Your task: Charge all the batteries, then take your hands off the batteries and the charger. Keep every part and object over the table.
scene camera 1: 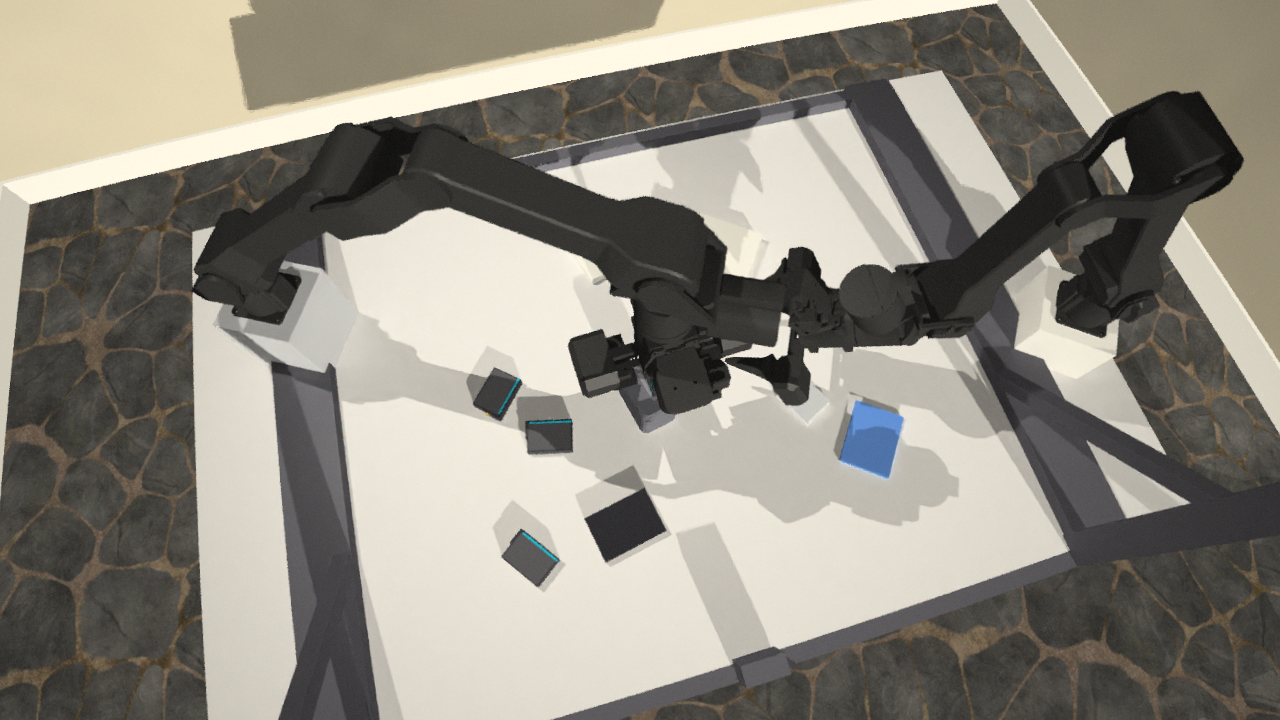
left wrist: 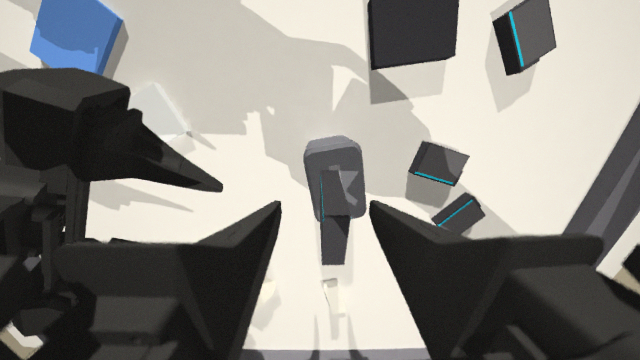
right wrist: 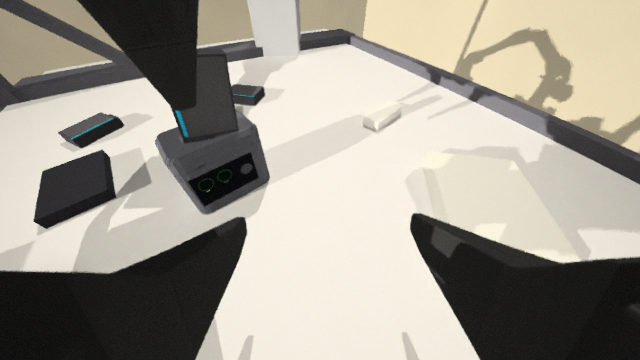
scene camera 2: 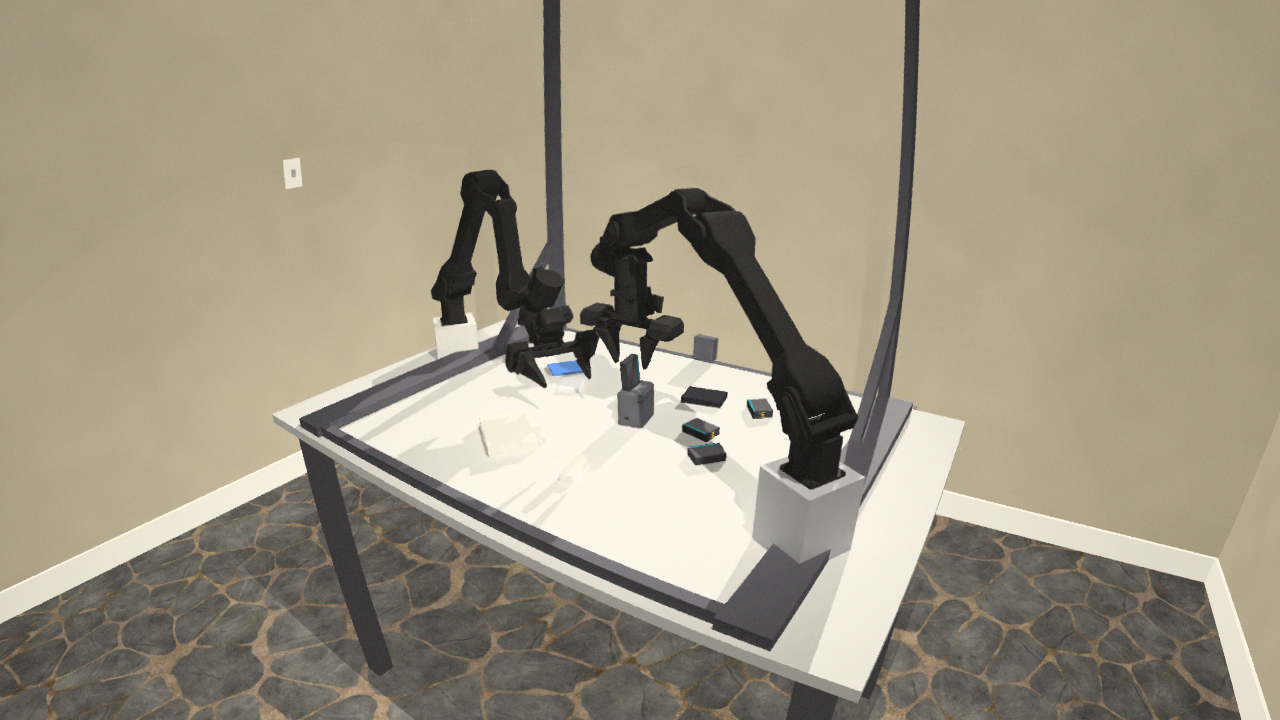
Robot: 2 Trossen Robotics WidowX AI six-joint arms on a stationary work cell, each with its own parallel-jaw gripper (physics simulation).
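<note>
The grey charger (scene camera 1: 650,417) (scene camera 2: 635,407) (left wrist: 336,156) (right wrist: 220,150) stands mid-table; its panel shows two green rings and a grey disc. One dark battery with a cyan stripe (scene camera 2: 630,371) (left wrist: 334,197) (right wrist: 215,95) stands upright in its top. Three more batteries lie on the table: one (scene camera 1: 496,392) (scene camera 2: 706,453) (left wrist: 462,215), a second (scene camera 1: 548,436) (scene camera 2: 700,428) (left wrist: 442,162) and a third (scene camera 1: 531,557) (scene camera 2: 759,409) (left wrist: 532,40). My left gripper (scene camera 2: 631,360) (left wrist: 325,206) is open, its fingertips either side of the upright battery's upper part. My right gripper (scene camera 2: 566,379) (right wrist: 328,223) is open and empty beside the charger.
A flat black box (scene camera 1: 625,523) (scene camera 2: 704,396) (left wrist: 412,32) (right wrist: 75,187) lies near the batteries. A blue block (scene camera 1: 871,438) (scene camera 2: 564,368) (left wrist: 77,35) and a white block (scene camera 1: 810,407) (left wrist: 160,112) lie by the right arm. A pale box (scene camera 2: 508,436) and a small white piece (scene camera 2: 572,471) (right wrist: 382,117) lie nearer scene camera 2.
</note>
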